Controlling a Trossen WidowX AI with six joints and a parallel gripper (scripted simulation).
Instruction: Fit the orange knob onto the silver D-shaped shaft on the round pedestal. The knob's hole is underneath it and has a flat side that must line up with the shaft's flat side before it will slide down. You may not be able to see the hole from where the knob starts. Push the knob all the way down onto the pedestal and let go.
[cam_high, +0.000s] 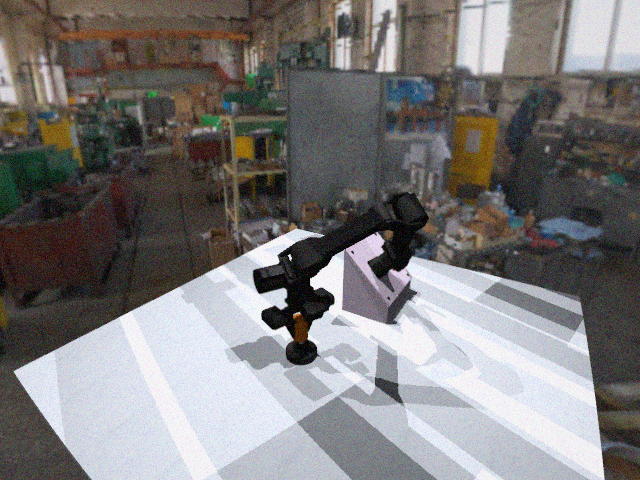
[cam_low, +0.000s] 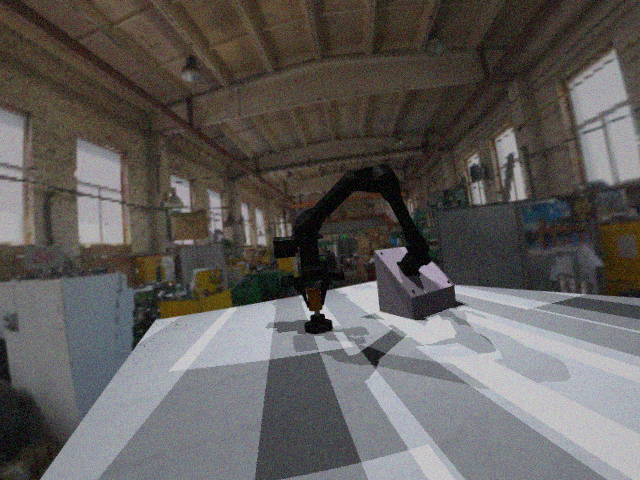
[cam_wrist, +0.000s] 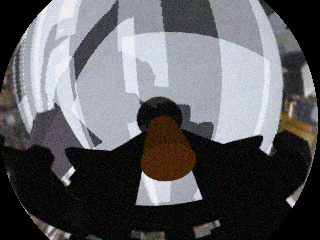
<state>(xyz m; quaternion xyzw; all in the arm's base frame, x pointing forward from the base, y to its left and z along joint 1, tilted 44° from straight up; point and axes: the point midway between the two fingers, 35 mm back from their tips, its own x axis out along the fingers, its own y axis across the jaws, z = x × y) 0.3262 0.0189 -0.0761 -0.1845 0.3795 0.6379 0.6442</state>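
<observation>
Now: gripper tip 40 mm above the round black pedestal. Also, from my gripper tip: orange knob: 30 mm above.
</observation>
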